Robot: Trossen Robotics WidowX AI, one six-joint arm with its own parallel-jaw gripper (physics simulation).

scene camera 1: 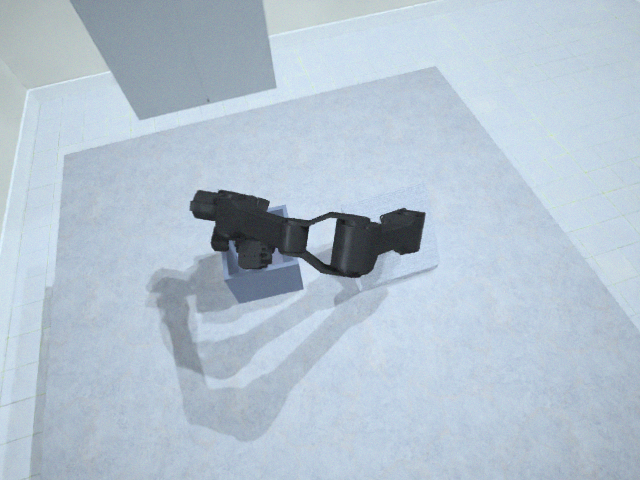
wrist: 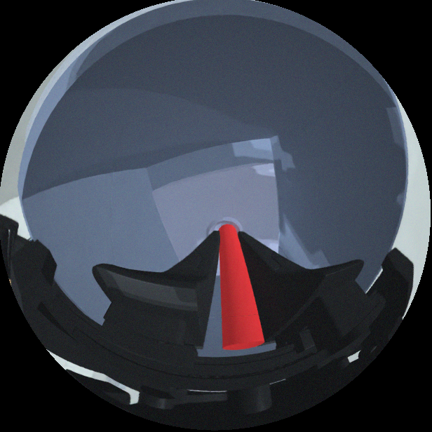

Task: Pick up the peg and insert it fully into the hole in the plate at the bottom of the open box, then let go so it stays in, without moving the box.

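Pixels of known places: arm's base, origin of the base link: (scene camera 1: 395,224).
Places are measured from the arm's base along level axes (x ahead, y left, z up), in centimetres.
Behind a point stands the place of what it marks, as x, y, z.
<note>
The red peg (wrist: 240,295) is between the fingertips in the wrist view, its far end pointing down into the box. My gripper (wrist: 227,236) is shut on it. The open blue-grey box (scene camera 1: 264,284) {32.6, 2.1, -4.2} (wrist: 320,115) stands under the gripper, and its inner walls surround the view from the wrist. The pale plate (wrist: 220,195) lies at the box's bottom. The ring-shaped rim of the hole (wrist: 216,224) shows around the peg's far end; whether the tip is in the hole or above it I cannot tell. In the scene view the arm hides the peg and fingertips.
The black arm (scene camera 1: 354,245) {18.2, 17.2, 29.6} reaches leftward over the box from a pale, low slab (scene camera 1: 392,273) {3.4, 8.0, -7.8} on the grey table top (scene camera 1: 413,361) {6.6, 27.4, -11.7}. A grey upright panel (scene camera 1: 196,51) stands beyond the table's back edge. The box walls rise around the fingers.
</note>
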